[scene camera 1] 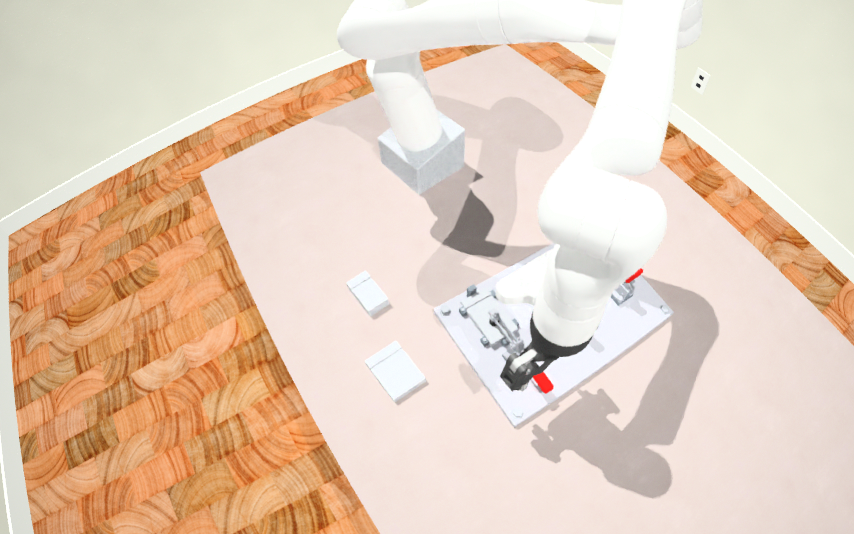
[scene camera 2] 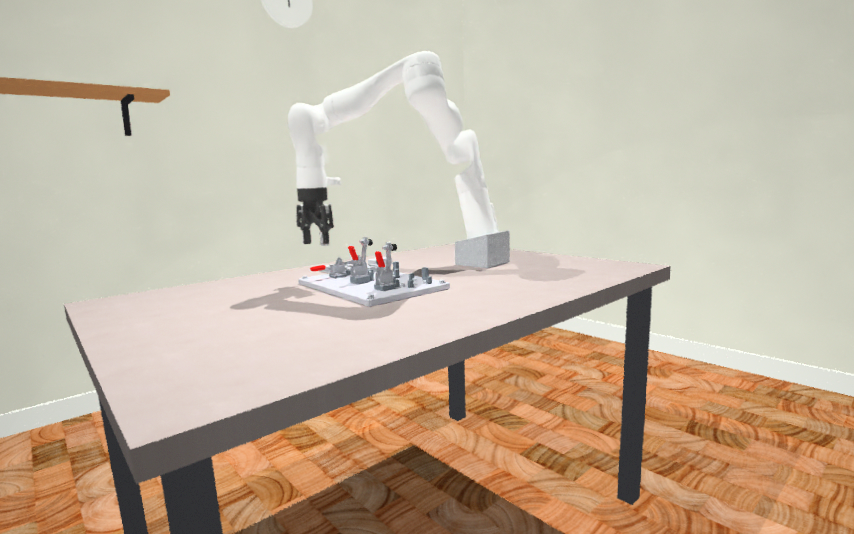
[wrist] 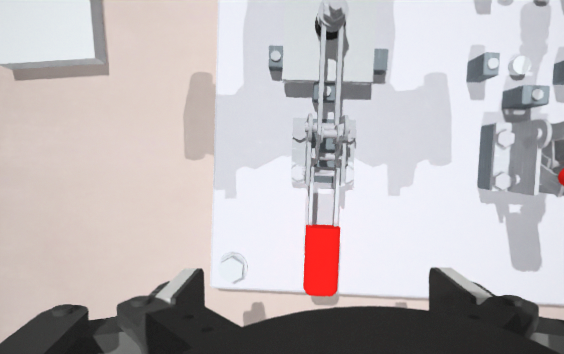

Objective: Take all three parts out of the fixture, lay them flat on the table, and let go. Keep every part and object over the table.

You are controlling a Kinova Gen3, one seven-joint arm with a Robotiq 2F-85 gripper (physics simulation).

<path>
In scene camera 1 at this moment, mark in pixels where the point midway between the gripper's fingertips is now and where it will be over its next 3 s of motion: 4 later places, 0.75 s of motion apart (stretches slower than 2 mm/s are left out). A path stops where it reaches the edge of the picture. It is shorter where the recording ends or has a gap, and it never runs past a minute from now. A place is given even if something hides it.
My gripper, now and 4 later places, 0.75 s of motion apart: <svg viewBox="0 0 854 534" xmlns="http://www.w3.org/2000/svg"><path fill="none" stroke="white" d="M545 366L543 377L538 377L531 362L523 348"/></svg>
</path>
